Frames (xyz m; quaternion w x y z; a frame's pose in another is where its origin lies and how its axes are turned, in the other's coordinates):
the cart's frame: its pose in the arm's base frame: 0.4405 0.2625 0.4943 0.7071 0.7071 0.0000 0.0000
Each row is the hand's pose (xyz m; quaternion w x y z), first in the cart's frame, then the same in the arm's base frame.
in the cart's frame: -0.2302 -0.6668 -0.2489 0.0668 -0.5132 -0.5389 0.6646
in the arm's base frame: 0.2103 0.5114 -0.1725 0.4101 -0.3157 -0.8510 0.0889
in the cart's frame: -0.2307 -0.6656 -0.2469 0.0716 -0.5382 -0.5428 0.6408
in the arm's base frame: 0.2098 0.5094 -0.1713 0.4312 -0.3299 -0.8369 0.0693
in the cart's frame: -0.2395 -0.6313 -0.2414 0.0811 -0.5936 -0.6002 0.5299
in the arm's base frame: 0.2010 0.5039 -0.1370 0.4771 -0.3624 -0.7991 -0.0497
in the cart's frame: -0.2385 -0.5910 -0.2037 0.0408 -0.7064 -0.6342 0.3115
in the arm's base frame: 0.2020 0.4662 -0.0967 0.5284 -0.4707 -0.6687 -0.2282
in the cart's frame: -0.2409 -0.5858 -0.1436 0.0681 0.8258 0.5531 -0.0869
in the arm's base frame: 0.1996 0.4061 -0.0915 0.5358 -0.6321 -0.4525 -0.3296
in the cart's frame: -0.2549 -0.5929 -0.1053 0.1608 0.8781 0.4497 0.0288
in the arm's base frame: 0.1856 0.3678 -0.0986 0.5072 -0.7346 -0.2976 -0.3384
